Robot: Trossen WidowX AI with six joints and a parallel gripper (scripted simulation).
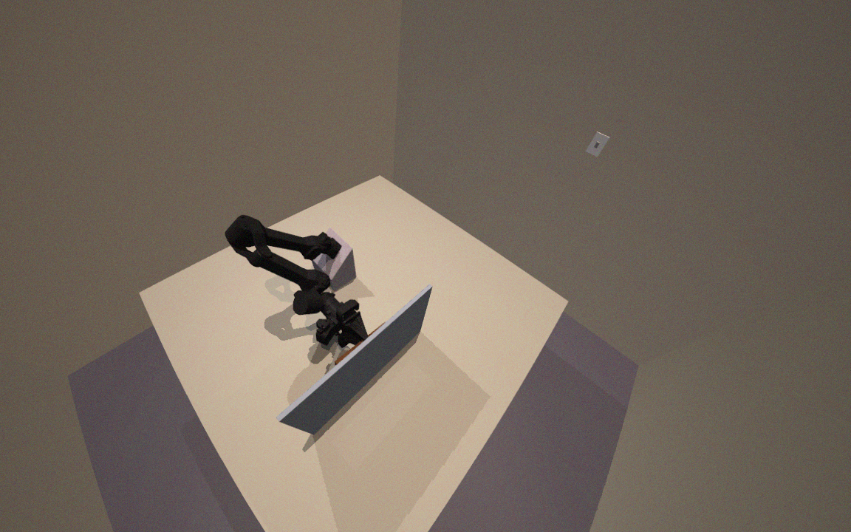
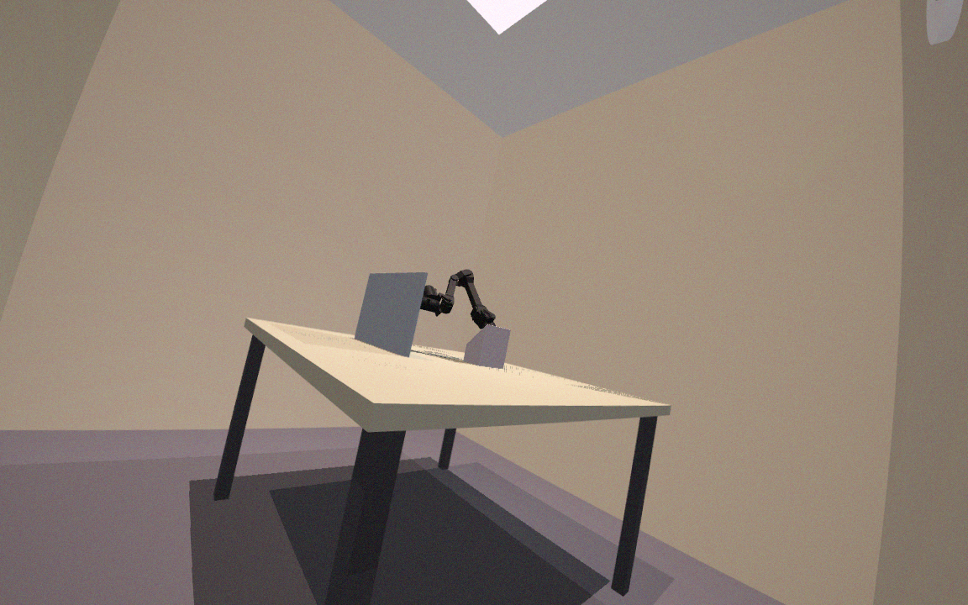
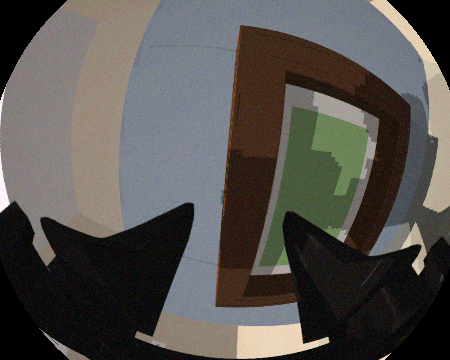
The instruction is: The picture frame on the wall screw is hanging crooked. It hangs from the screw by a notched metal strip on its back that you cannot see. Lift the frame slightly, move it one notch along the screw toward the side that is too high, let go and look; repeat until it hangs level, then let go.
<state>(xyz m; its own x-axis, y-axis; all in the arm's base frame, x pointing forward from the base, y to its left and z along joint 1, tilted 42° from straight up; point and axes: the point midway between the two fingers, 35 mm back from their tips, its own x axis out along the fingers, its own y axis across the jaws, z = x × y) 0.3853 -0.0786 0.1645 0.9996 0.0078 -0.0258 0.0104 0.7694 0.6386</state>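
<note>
Now: the picture frame 10 mm ahead of my gripper tip, 10 mm to the right of it and 50 mm below it. Also, from my gripper tip: wall panel (20 mm ahead, 10 mm to the right, 60 mm below).
</note>
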